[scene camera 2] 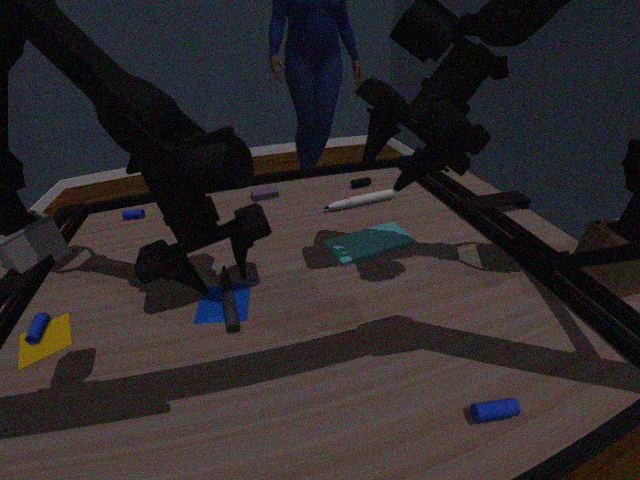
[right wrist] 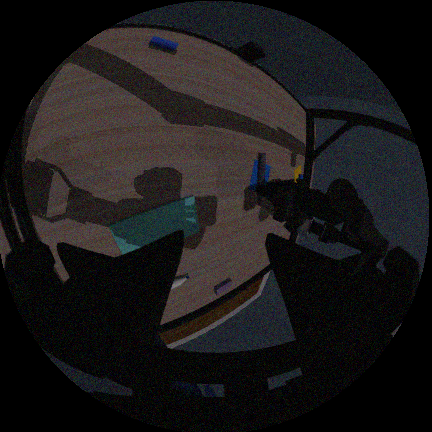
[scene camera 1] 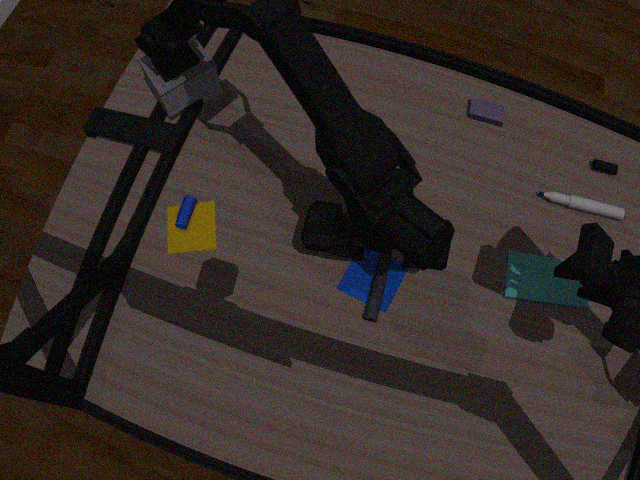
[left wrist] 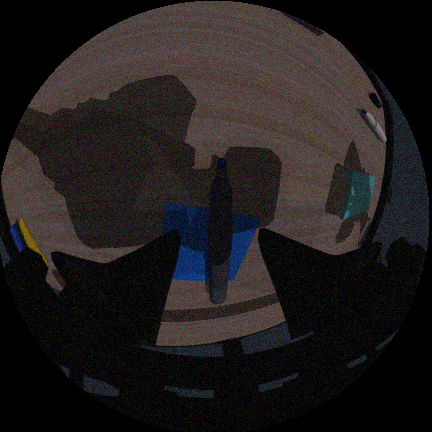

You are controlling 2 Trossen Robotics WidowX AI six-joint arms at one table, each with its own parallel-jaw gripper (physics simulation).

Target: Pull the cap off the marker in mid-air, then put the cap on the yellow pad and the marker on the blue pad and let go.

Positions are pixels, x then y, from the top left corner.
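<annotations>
I can see a teal block in scene camera 2 (350,248) and in the left wrist view (359,185), and the right wrist view and scene camera 1 show the block too. On the block, (right wrist: 134,231) and (scene camera 1: 570,289) are the same spot. My left gripper is there for me in scene camera 1 (383,261) and in the right wrist view (261,186), as well as in scene camera 2 and the left wrist view. For that gripper, (scene camera 2: 178,267) and (left wrist: 139,344) are the same spot.
</annotations>
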